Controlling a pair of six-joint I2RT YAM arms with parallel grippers.
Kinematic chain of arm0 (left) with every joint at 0, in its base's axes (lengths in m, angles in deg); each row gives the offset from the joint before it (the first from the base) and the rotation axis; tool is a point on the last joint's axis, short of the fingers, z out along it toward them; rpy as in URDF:
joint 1: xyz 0 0 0.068 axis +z
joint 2: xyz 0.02 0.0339 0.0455 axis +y
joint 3: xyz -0.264 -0.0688 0 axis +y
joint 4: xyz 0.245 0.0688 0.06 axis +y
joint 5: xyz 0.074 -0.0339 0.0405 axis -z
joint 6: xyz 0.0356 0 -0.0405 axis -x
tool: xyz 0 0 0 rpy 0 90 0
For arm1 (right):
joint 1: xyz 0 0 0.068 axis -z
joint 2: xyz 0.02 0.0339 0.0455 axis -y
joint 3: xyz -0.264 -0.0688 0 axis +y
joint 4: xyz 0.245 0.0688 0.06 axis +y
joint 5: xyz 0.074 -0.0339 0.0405 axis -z
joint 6: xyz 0.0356 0 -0.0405 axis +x
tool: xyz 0 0 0 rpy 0 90 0
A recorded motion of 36 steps. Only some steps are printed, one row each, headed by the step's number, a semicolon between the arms.
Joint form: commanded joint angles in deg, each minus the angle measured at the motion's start. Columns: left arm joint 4, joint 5, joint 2, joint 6, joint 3, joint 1; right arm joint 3, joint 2, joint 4, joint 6, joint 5, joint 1.
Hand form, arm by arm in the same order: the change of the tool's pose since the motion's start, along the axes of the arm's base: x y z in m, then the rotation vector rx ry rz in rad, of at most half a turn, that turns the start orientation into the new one. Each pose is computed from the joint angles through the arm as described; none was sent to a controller.
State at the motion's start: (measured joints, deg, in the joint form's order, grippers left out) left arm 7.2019 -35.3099 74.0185 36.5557 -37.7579 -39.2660; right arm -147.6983 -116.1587 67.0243 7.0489 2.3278 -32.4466
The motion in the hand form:
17: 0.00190 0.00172 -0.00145 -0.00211 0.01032 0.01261; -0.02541 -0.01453 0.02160 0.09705 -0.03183 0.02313
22: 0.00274 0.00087 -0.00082 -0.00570 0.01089 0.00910; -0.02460 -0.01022 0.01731 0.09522 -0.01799 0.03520
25: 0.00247 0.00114 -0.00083 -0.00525 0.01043 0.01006; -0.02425 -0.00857 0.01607 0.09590 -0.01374 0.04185
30: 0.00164 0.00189 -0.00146 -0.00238 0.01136 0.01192; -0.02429 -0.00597 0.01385 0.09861 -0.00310 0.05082
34: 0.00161 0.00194 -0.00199 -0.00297 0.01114 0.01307; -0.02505 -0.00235 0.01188 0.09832 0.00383 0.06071
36: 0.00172 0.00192 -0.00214 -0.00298 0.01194 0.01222; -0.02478 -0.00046 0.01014 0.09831 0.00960 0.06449
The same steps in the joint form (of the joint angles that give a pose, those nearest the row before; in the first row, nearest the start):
17: 0.43 0.23 0.41 0.52 -0.16 0.59; 7.48 7.76 -4.21 2.33 -3.23 0.10
22: 0.40 0.50 0.60 0.51 -0.43 0.59; 8.21 7.57 -4.43 2.44 -3.62 -0.35
25: 0.42 0.44 0.51 0.52 -0.36 0.60; 8.30 7.43 -4.49 2.45 -3.90 -0.51
30: 0.51 0.29 0.34 0.53 -0.12 0.59; 8.65 7.33 -4.53 2.68 -4.35 -0.80
34: 0.38 0.26 0.38 0.60 -0.03 0.60; 8.96 7.22 -4.62 2.79 -4.51 -1.30
36: 0.35 0.33 0.42 0.57 -0.03 0.62; 9.21 7.11 -4.72 2.92 -4.63 -1.50

